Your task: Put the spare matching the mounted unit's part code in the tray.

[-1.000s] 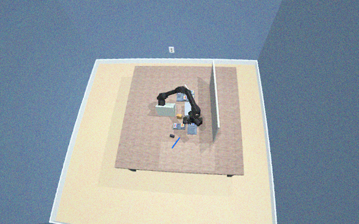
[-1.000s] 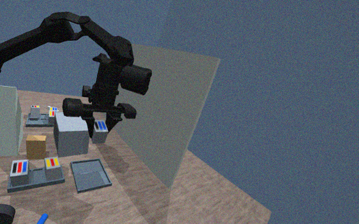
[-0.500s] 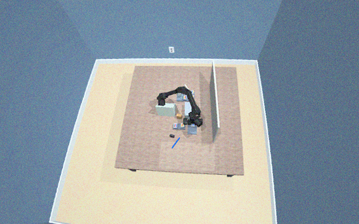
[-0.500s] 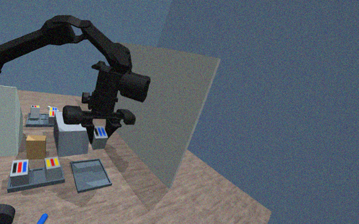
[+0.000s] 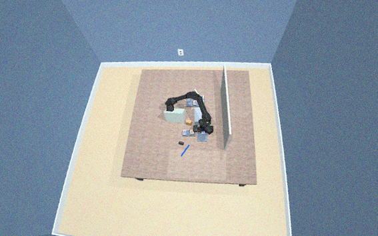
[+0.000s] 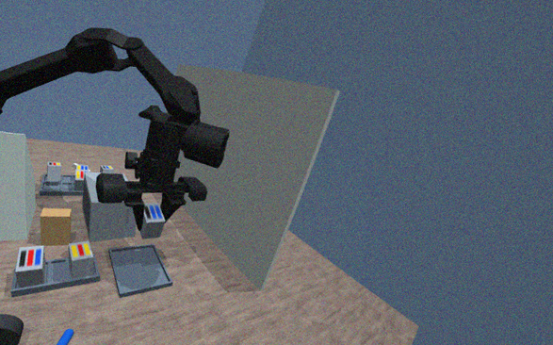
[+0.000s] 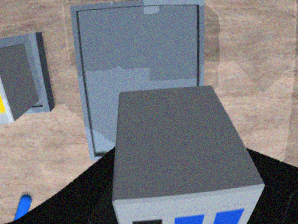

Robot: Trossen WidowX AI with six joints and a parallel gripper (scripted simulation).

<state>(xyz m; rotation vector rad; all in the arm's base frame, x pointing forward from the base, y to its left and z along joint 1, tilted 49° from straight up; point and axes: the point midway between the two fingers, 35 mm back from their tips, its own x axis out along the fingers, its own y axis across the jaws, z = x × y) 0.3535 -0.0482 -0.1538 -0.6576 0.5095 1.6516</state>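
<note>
Right now my gripper tip is 100 mm above the flat grey tray and 10 mm past it. Also, from my gripper tip: holder (150 mm behind, 90 mm below); grey spare block (30 mm above); black puck (200 mm behind, 120 mm to the right, 80 mm below).
</note>
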